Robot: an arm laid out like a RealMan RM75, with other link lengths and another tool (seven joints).
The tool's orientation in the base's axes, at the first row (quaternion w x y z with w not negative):
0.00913 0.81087 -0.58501 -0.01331
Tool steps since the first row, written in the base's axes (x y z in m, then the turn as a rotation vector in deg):
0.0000 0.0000 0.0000 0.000 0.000 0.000
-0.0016 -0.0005 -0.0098 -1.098 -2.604 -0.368
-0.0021 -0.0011 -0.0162 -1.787 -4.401 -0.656
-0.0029 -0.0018 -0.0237 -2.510 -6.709 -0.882
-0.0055 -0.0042 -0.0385 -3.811 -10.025 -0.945
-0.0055 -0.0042 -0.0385 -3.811 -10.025 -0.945
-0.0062 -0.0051 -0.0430 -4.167 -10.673 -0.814
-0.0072 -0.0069 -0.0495 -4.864 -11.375 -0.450
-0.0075 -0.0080 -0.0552 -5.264 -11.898 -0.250
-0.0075 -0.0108 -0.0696 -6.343 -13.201 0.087
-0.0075 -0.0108 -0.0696 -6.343 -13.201 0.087
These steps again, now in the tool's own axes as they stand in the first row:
0.0000 0.0000 0.0000 0.000 0.000 0.000
0.0001 0.0014 0.0098 2.129 1.851 0.401
0.0006 0.0018 0.0163 3.620 3.063 0.710
0.0011 0.0026 0.0238 5.585 4.470 0.957
0.0027 0.0054 0.0387 8.323 6.747 1.060
0.0027 0.0054 0.0387 8.323 6.747 1.060
0.0034 0.0062 0.0432 8.824 7.293 0.940
0.0048 0.0075 0.0497 9.266 8.187 0.598
0.0058 0.0080 0.0554 9.634 8.737 0.411
0.0086 0.0084 0.0698 10.527 10.182 0.108
0.0086 0.0084 0.0698 10.527 10.182 0.108

